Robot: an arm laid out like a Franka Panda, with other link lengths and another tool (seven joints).
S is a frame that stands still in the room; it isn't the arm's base.
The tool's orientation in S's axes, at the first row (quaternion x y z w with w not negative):
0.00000, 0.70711, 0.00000, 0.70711
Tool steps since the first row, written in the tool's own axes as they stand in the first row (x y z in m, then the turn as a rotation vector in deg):
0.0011, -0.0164, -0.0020, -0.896, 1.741, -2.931
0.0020, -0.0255, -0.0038, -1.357, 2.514, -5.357
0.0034, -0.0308, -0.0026, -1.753, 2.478, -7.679
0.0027, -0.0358, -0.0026, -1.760, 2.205, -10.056
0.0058, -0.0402, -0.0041, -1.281, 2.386, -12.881
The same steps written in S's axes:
-0.0020, -0.0164, -0.0011, -2.931, 1.741, 0.896
-0.0038, -0.0255, -0.0020, -5.357, 2.514, 1.357
-0.0026, -0.0308, -0.0034, -7.679, 2.478, 1.753
-0.0026, -0.0358, -0.0027, -10.056, 2.205, 1.760
-0.0041, -0.0402, -0.0058, -12.881, 2.386, 1.281

